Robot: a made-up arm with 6 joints.
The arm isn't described. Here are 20 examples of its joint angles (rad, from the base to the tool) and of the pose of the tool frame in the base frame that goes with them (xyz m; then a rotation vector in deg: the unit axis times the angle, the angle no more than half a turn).
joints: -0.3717 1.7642 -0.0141 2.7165 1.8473 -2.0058
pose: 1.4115 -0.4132 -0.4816 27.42 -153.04 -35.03
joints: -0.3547 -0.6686 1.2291 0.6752 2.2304 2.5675
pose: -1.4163 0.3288 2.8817 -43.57 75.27 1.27
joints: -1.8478 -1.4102 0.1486 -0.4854 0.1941 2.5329
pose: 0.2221 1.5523 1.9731 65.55 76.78 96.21
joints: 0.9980 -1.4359 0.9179 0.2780 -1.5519 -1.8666
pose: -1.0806 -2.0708 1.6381 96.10 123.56 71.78
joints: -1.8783 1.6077 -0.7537 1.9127 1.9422 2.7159
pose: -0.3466 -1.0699 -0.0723 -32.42 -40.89 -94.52
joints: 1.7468 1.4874 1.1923 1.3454 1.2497 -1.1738
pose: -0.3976 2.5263 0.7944 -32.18 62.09 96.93
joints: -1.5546 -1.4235 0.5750 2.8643 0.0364 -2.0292
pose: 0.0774 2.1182 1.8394 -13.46 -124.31 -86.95
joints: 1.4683 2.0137 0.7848 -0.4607 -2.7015 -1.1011
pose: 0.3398 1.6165 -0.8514 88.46 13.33 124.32
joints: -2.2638 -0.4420 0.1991 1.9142 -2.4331 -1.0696
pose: 0.0397 0.1004 2.9659 -3.99 75.64 12.68
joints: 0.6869 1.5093 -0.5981 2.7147 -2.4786 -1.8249
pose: 0.8847 0.9090 0.0180 -5.31 -30.20 -49.16
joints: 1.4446 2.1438 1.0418 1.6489 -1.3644 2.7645
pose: 0.2822 1.8983 -0.8953 90.97 74.81 -44.37
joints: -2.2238 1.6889 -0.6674 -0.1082 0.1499 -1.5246
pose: -0.7878 -0.6086 -0.0944 -61.13 10.64 -2.60
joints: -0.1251 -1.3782 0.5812 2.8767 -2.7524 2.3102
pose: -2.0559 0.3707 1.8883 40.47 115.94 -121.91
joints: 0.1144 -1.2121 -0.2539 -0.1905 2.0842 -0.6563
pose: -1.0279 -0.3488 2.0586 65.09 -74.08 93.39
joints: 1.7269 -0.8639 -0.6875 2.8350 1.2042 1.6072
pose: -0.0907 -0.4147 2.0589 -17.67 145.38 -58.49
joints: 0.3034 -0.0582 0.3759 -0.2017 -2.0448 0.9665
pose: 0.7658 0.0360 2.7238 -59.52 81.18 -30.43
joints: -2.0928 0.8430 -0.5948 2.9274 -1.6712 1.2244
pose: -0.6399 -1.3079 0.9424 135.98 -87.60 -11.46
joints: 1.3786 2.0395 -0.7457 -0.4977 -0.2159 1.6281
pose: 0.2577 0.5003 -0.2590 -166.07 59.48 4.37
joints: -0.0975 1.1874 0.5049 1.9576 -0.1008 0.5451
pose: 2.3173 -0.1963 0.9017 -90.68 -7.53 -39.87
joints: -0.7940 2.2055 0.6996 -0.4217 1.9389 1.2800
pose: 0.7288 -1.0487 -1.1244 -10.74 -23.88 -137.81
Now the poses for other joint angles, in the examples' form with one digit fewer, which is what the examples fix.
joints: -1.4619 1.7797 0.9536 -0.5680 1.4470 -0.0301
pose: -0.001 -2.130 -0.327 88.3 -70.5 -116.0
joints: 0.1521 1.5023 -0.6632 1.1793 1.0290 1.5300
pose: 1.240 0.098 0.010 -41.3 21.4 26.3
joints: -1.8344 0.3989 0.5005 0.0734 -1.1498 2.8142
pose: -0.640 -1.445 2.343 -78.1 85.0 -74.7
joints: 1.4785 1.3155 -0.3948 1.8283 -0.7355 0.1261
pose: 0.132 1.640 0.199 -114.0 -46.9 14.3
